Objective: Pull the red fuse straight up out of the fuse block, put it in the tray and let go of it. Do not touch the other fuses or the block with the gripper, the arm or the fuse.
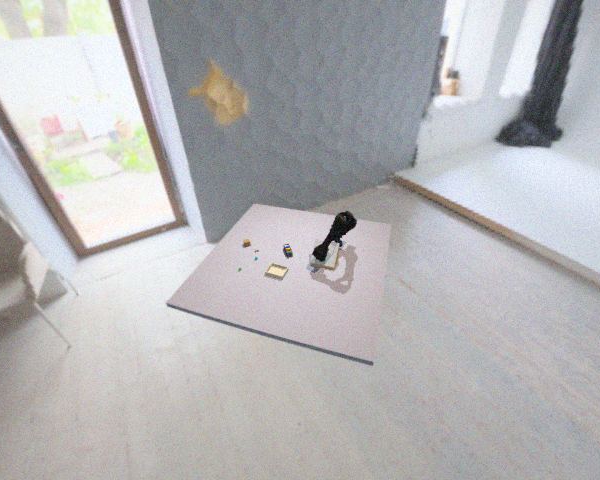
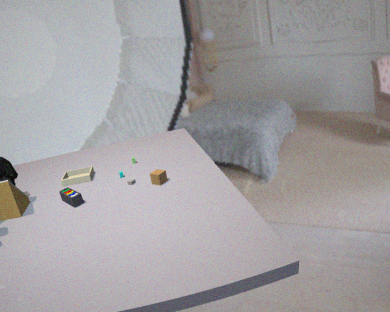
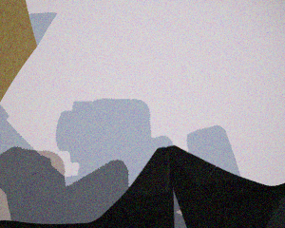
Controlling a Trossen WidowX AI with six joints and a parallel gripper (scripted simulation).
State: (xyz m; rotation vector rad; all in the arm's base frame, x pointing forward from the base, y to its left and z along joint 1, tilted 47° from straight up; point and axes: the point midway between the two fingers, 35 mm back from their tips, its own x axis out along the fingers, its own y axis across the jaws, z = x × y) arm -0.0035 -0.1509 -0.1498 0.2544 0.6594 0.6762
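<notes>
My gripper tip is now 240 mm short of the red fuse, 210 mm to the right of it and 30 mm above it. The rest, counted from my gripper tip: yellow fuse (260 mm ahead, 200 mm to the left, 30 mm below); green fuse (230 mm ahead, 220 mm to the left, 30 mm below); blue fuse (270 mm ahead, 180 mm to the left, 30 mm below).
</notes>
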